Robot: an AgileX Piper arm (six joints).
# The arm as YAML. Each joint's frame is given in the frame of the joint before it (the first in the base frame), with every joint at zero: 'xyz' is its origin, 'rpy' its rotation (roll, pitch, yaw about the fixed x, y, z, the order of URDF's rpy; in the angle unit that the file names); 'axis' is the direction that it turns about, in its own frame. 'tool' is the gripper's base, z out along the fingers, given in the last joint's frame.
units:
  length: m
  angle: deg
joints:
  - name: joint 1
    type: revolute
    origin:
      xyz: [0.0, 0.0, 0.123]
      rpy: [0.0, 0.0, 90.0]
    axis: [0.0, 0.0, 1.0]
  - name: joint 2
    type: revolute
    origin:
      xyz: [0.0, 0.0, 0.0]
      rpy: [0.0, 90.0, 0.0]
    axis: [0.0, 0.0, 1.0]
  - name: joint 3
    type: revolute
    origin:
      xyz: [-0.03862, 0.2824, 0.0]
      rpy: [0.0, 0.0, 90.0]
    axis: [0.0, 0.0, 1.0]
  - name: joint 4
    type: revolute
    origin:
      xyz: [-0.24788, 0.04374, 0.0]
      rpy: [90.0, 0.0, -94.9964]
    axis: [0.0, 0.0, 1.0]
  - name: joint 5
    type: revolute
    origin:
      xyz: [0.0, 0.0, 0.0]
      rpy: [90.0, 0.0, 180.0]
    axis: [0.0, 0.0, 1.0]
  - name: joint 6
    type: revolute
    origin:
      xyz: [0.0, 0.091, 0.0]
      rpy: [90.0, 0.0, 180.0]
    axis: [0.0, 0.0, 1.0]
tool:
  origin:
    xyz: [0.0, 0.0, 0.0]
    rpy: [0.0, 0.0, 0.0]
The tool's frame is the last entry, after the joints.
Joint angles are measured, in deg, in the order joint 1, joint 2, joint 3, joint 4, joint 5, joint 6. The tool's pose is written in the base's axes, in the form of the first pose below.
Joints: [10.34 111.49 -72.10 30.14 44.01 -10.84]
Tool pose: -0.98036 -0.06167 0.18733 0.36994; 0.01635 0.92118 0.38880 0.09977; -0.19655 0.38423 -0.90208 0.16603; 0 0 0 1
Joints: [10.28 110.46 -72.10 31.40 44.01 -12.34]
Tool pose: -0.97532 -0.08070 0.20554 0.36940; 0.00975 0.91419 0.40517 0.10048; -0.22060 0.39718 -0.89083 0.17348; 0 0 0 1
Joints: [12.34 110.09 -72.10 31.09 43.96 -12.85]
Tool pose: -0.97206 -0.12770 0.19696 0.36526; -0.03664 0.91134 0.41002 0.11330; -0.23186 0.39134 -0.89056 0.17581; 0 0 0 1
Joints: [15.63 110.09 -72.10 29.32 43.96 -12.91]
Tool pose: -0.96477 -0.19869 0.17244 0.35810; -0.11542 0.90868 0.40122 0.13231; -0.23641 0.36718 -0.89961 0.17498; 0 0 0 1
